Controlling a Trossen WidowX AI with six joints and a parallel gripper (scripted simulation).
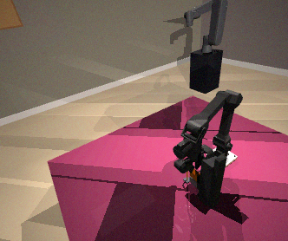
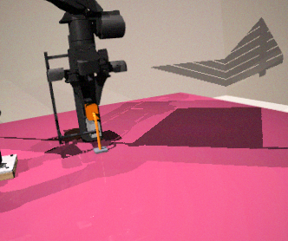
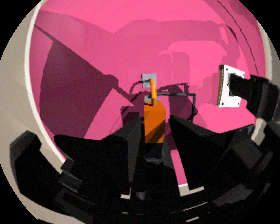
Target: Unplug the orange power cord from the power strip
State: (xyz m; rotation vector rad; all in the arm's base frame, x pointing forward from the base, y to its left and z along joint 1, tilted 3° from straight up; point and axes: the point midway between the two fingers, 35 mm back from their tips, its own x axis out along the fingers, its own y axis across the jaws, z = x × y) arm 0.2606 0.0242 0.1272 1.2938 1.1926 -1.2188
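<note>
Right now the orange plug is 30 mm to the left of my gripper tip and 10 mm below it. Round my gripper tip: thin black frame: 80 mm behind, 100 mm to the left, 20 mm above; black power strip: 10 mm ahead, 100 mm to the left, 20 mm above.
</note>
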